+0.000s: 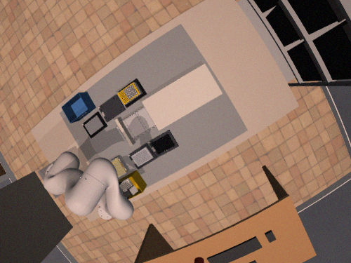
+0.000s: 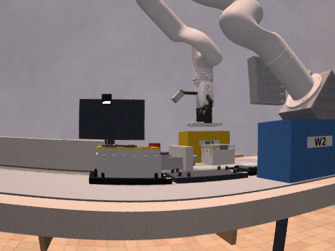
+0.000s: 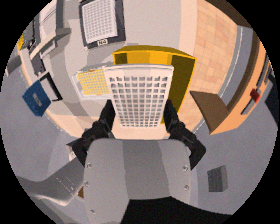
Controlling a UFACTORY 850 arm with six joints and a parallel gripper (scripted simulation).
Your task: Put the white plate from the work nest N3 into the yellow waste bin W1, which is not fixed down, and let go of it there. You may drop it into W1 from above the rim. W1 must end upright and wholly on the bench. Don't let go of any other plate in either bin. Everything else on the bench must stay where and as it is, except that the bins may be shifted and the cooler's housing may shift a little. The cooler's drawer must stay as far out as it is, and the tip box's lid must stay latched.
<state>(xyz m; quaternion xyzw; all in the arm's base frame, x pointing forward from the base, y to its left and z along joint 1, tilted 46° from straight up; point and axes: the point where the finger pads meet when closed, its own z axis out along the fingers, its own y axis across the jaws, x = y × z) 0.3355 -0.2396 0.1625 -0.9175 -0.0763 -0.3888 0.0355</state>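
The yellow bin W1 is 120 mm below my hand and 30 mm to the right of it. From my hand the other things lie so: white plate: 10 mm below; then drawer: 350 mm to the left, 200 mm ahead, 140 mm below; then black plate: 310 mm ahead, 180 mm to the left, 140 mm below.
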